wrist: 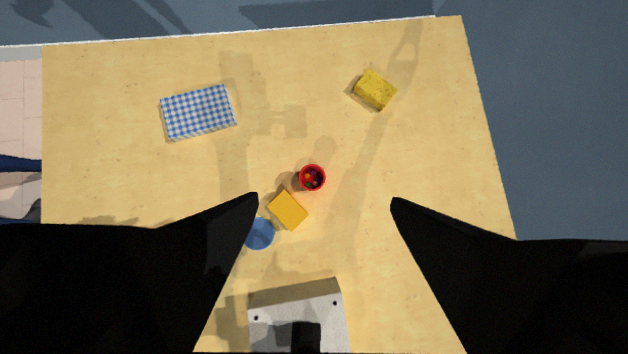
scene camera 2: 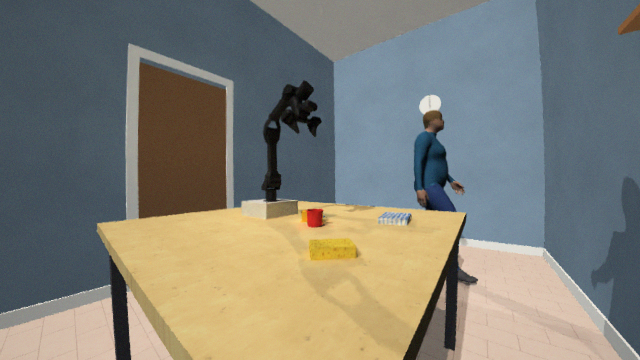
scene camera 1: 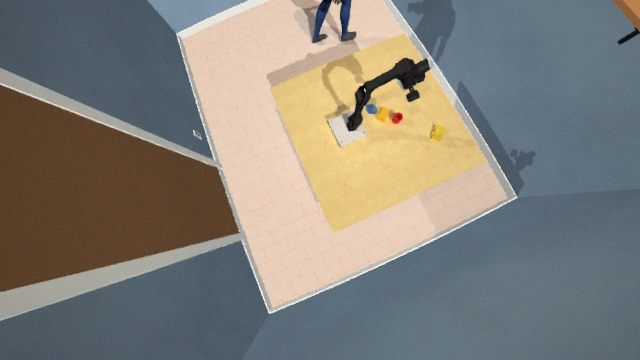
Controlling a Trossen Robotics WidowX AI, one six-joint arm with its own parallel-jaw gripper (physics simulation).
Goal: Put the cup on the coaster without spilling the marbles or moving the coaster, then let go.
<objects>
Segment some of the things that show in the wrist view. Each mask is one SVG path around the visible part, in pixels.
My gripper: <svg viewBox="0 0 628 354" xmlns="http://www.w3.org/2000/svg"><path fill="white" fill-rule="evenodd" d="M392 198L390 212L396 227L467 354L628 354L628 241L591 239L518 241L455 219L401 197ZM386 353L193 352L253 225L259 206L257 192L249 192L155 229L130 225L9 223L0 225L0 354Z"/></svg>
A yellow-orange block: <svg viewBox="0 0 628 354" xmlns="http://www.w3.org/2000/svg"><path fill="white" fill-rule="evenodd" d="M283 190L267 207L292 232L309 214L286 190Z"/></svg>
A blue-and-white checked cloth block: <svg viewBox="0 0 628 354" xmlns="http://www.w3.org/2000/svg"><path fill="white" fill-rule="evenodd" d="M227 87L224 84L219 84L159 99L169 139L176 142L238 125Z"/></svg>
</objects>
